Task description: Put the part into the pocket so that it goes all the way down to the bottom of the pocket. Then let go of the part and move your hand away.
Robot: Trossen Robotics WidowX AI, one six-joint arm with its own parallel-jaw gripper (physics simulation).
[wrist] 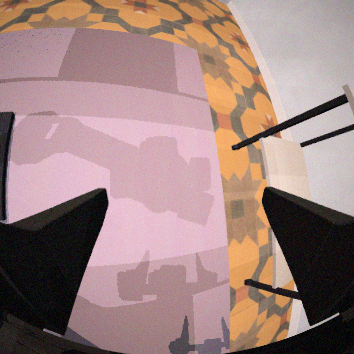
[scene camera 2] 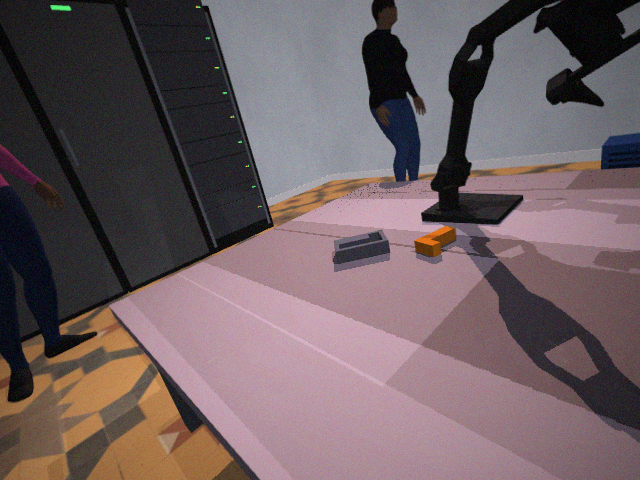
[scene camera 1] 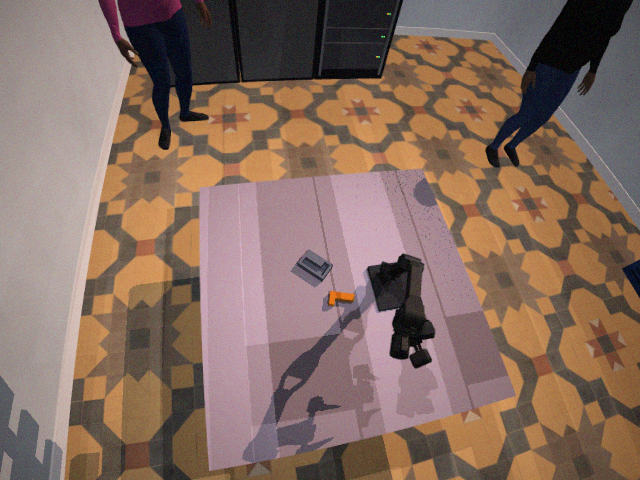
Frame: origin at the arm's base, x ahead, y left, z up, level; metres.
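Seen in the pictures: gripper, between the fingertips: [wrist: 186, 195] [scene camera 2: 633, 88] [scene camera 1: 420, 351]; arm's base, origin of its link: [scene camera 2: 448, 206] [scene camera 1: 384, 275].
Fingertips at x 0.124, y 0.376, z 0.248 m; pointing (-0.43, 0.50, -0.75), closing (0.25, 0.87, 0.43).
Observation:
Pixels of each thing's middle, then the offset from my fingertips to it. Level surfaces: height alone.
- orange L-shaped piece, middle of its body: [scene camera 2: 440, 240] [scene camera 1: 341, 299] dx +0.118, dy -0.337, dz -0.257 m
- pinkish table, height of its surface: dz -0.272 m
- grey block, middle of its body: [scene camera 2: 360, 246] [scene camera 1: 315, 265] dx +0.168, dy -0.535, dz -0.254 m
The part, an orange L-shaped piece [scene camera 1: 343, 297] [scene camera 2: 428, 246], lies flat on the pinkish table [scene camera 1: 227, 320] [scene camera 2: 310, 372] [wrist: 135, 102], between the arm's base and the grey block. The grey block [scene camera 1: 311, 269] [scene camera 2: 361, 252] has a dark recessed pocket in its top; the part lies beside it, outside the pocket. My gripper [scene camera 1: 410, 354] [wrist: 186, 195] is open and empty, raised high above the table on the far side of the arm's base from the block. The part and the block do not show in the wrist view. In the second scene view the gripper is partly cut off.
The arm's black base plate [scene camera 1: 387, 294] [scene camera 2: 483, 209] stands close to the part. Dark cabinets [scene camera 1: 276, 43] [scene camera 2: 93, 134] and two people stand beyond the table. A beige piece of furniture with black bars [wrist: 288, 160] is past the table edge. A blue box [scene camera 2: 622, 150] is at the right.

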